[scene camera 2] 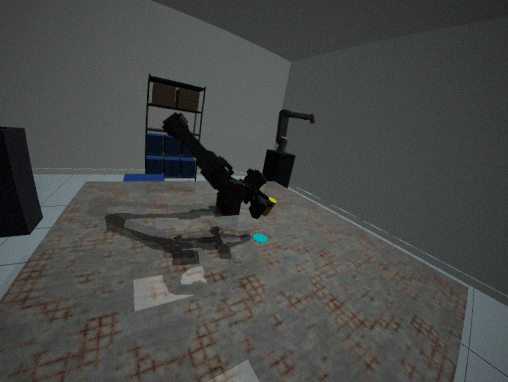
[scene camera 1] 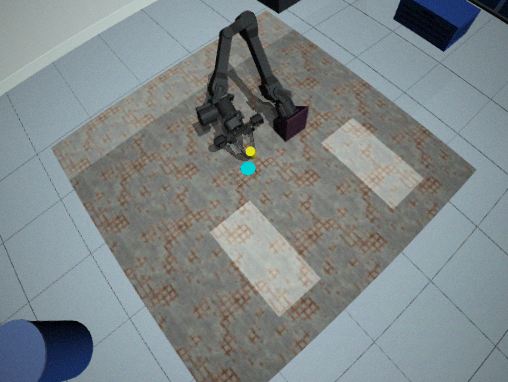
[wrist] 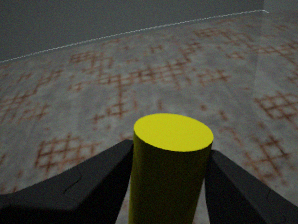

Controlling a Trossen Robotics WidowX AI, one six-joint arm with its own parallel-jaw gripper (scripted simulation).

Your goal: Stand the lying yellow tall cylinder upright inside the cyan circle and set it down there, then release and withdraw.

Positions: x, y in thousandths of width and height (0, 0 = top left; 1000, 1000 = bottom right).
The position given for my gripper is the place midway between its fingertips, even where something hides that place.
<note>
My gripper (scene camera 1: 493, 397) holds a yellow tall cylinder.
My gripper shows as well in scene camera 2 (scene camera 2: 532, 530) and in the wrist view (wrist: 572, 690).
</note>
